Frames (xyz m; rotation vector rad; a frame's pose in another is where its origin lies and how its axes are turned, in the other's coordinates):
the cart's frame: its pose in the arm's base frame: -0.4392 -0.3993 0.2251 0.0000 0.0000 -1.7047
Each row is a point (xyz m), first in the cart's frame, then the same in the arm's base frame.
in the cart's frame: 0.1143 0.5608 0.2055
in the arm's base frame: 0.1013 -0.5874 0.4306
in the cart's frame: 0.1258 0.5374 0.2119
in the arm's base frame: 0.0766 -0.5957 0.4370
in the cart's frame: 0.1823 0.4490 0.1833
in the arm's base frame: -0.0186 -0.6399 0.4084
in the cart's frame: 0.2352 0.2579 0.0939
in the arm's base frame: -0.2150 -0.6668 0.3190
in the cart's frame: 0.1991 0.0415 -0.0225
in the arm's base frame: -0.4247 -0.6022 0.2026
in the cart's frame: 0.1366 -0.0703 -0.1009
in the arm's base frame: -0.5271 -0.5253 0.1242
